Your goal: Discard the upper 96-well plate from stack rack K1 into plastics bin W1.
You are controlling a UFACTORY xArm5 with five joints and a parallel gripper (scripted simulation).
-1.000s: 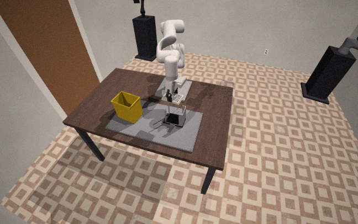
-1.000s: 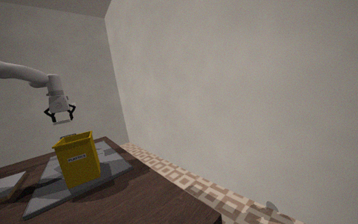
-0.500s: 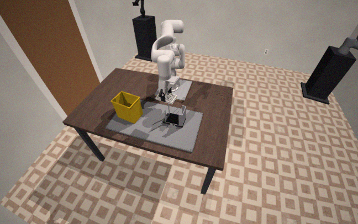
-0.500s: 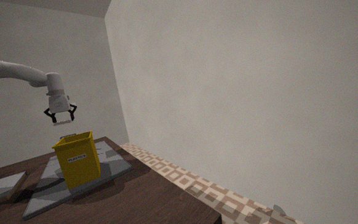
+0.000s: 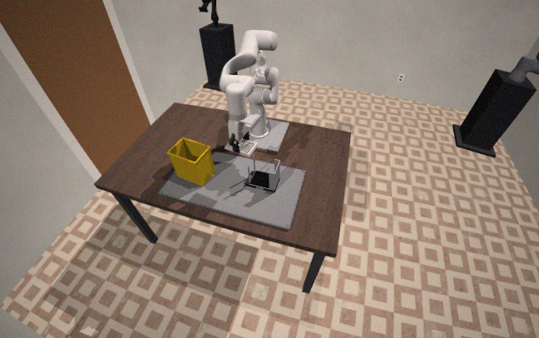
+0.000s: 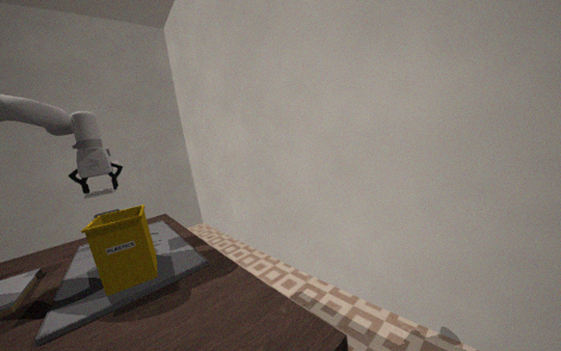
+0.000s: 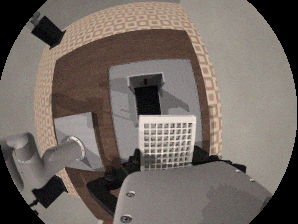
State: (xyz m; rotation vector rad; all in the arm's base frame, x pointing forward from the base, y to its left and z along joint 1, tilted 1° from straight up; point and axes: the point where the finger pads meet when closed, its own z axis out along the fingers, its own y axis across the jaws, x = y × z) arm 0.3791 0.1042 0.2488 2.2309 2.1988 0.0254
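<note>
Now: hand 70 mm short of the yellow plastics bin W1, 270 mm to the left of it and 160 mm above it. The rest, counted from my hand: white 96-well plate (10 mm below).
</note>
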